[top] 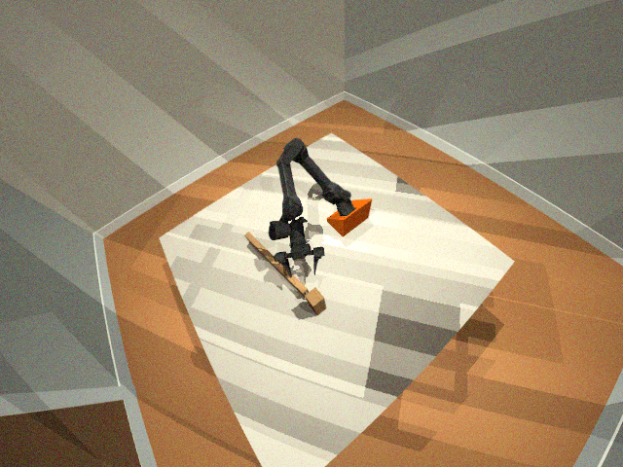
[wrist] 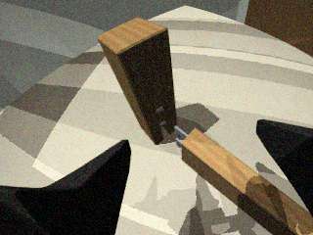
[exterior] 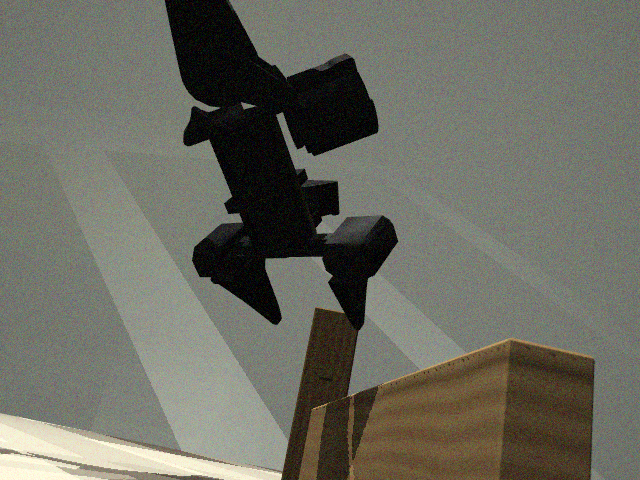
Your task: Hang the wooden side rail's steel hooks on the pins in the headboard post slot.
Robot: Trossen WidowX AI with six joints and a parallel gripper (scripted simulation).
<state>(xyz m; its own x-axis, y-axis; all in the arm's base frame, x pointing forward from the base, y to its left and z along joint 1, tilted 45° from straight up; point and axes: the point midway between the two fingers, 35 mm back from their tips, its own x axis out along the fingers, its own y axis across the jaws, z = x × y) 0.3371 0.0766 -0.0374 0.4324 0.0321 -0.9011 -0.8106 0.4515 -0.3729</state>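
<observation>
The headboard post is 2 cm ahead of my gripper tip, 9 cm to the left of it and 6 cm below it.
</observation>
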